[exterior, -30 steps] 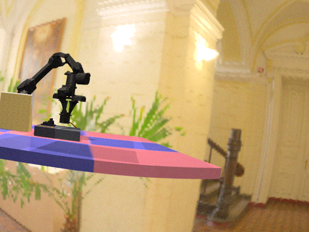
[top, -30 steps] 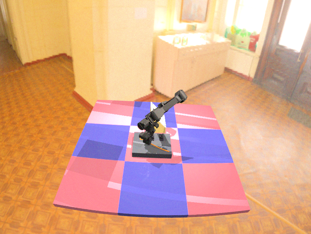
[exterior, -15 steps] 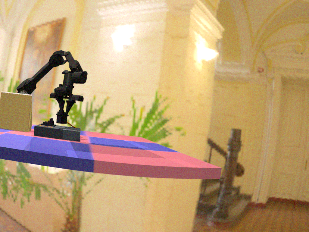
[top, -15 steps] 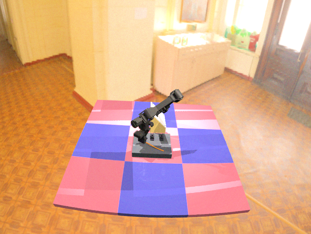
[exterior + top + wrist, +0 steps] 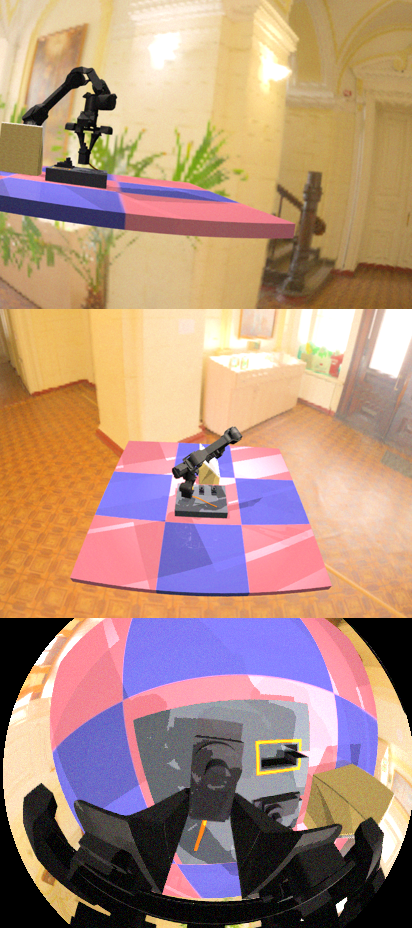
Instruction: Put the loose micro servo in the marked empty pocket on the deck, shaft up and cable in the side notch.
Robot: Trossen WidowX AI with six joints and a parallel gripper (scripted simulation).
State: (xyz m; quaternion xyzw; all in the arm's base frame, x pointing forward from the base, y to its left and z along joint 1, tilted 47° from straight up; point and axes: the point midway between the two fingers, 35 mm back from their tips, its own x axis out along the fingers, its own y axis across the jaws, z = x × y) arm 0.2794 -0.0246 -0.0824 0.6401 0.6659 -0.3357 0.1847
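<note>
The dark grey deck is 10 mm ahead of my gripper tip, 70 mm to the left of it and 100 mm below it.
</note>
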